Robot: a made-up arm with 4 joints.
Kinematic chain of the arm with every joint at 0, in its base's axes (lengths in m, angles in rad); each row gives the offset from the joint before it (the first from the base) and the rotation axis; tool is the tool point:
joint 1: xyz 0 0 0.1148 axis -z
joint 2: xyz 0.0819 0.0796 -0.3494 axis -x
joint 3: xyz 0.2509 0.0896 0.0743 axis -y
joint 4: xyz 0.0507 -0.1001 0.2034 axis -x
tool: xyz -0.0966 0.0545 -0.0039
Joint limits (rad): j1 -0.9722..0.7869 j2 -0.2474..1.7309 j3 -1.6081..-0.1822 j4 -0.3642..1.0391
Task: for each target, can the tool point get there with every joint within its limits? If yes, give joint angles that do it. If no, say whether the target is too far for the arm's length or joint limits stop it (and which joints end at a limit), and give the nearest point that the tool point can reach.
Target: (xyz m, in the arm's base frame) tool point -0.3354 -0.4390 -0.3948
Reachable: no: joint limits stop it (at a limit: joint 1, joint 2, joint 3, joint 4) | nearest point 0.2480 -0.1984 -0.0039 | short by 0.742 m
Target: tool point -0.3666 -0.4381 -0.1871
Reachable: no: joint limits stop it (at a limit: joint 1, joint 2, joint 3, joint 4) | nearest point 0.2480 -0.1984 -0.0039 | short by 0.685 m
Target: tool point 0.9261 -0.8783 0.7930
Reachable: no: too far | nearest point 0.3963 -0.2990 0.0011 | short by 1.115 m
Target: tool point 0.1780 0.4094 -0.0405
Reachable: yes | joints -0.5183 0.6125 -0.3658 0.2034
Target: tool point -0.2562 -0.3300 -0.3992
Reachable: no: joint limits stop it (at a limit: joint 1, joint 2, joint 3, joint 4) | nearest point 0.2480 -0.1984 -0.0039 | short by 0.654 m
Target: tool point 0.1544 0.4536 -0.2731
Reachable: yes | joints -0.4722 1.5808 -0.3179 0.4832
